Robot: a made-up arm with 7 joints.
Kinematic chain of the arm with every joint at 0, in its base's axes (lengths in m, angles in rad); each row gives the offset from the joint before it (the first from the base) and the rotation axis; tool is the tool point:
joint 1: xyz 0 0 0 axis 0 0.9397 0.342
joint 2: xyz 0 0 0 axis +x
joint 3: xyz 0 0 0 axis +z
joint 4: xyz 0.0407 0 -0.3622 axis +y
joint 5: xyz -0.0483 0 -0.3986 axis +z
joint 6: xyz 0 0 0 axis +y
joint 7: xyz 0 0 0 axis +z
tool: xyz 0 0 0
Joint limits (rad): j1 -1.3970..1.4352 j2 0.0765..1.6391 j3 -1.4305..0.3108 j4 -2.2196..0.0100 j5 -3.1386..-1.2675 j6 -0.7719..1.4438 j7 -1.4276..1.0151
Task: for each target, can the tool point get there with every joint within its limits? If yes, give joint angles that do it. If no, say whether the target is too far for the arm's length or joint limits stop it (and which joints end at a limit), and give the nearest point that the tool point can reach.
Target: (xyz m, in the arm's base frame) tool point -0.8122 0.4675 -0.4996
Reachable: no: too far | nearest point -0.5858 0.3372 -0.3604 | short by 0.296 m
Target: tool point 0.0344 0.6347 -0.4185
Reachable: yes | joints 0.2300 0.9709 0.1541 -0.4608 -2.0937 -0.5857 -0.5860
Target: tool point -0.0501 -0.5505 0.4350
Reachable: no: joint limits stop it (at a limit: joint 1, joint 2, joint 4) | nearest point 0.1490 -0.3405 0.1939 | short by 0.377 m
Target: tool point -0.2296 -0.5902 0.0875
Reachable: no: joint limits stop it (at a limit: joint 1, joint 2, joint 4) | nearest point 0.0824 -0.4110 -0.0047 | short by 0.371 m
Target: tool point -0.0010 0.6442 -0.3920
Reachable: yes | joints 0.2151 1.2828 -0.9706 -0.5855 -2.0581 0.0679 0.4032
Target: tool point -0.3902 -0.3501 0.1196
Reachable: no: joint limits stop it (at a limit: joint 1, joint 3) | nearest point -0.3228 -0.2199 -0.1863 | short by 0.339 m
